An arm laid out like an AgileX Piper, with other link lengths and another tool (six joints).
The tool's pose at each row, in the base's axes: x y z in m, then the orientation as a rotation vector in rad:
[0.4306 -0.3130 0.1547 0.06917 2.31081 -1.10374]
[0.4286 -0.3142 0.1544 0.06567 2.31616 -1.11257]
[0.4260 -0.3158 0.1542 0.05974 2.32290 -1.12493]
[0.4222 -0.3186 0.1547 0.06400 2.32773 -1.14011]
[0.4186 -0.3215 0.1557 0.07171 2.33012 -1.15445]
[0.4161 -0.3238 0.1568 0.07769 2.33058 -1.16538]
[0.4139 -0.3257 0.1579 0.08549 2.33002 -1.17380]
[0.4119 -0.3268 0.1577 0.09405 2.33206 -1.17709]
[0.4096 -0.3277 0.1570 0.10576 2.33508 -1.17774]
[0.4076 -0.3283 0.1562 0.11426 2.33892 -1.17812]
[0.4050 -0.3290 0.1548 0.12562 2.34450 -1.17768]
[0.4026 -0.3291 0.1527 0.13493 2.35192 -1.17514]
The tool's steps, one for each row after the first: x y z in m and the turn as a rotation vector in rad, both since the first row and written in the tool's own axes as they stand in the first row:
[0.0021 -0.0011 0.0001 0.00348 0.00595 -0.00714]
[0.0046 -0.0028 0.0001 0.00834 0.01335 -0.01754]
[0.0081 -0.0060 0.0001 0.01772 0.02328 -0.02186]
[0.0111 -0.0097 0.0000 0.02795 0.03205 -0.02293]
[0.0131 -0.0126 0.0000 0.03615 0.03765 -0.02327]
[0.0147 -0.0153 -0.0002 0.04340 0.04226 -0.02125]
[0.0167 -0.0164 -0.0003 0.04673 0.04780 -0.01774]
[0.0192 -0.0172 -0.0004 0.04873 0.05444 -0.01163]
[0.0214 -0.0176 -0.0005 0.04963 0.06064 -0.00773]
[0.0244 -0.0178 -0.0005 0.05010 0.06904 -0.00233]
[0.0275 -0.0171 -0.0005 0.04824 0.07771 0.00191]

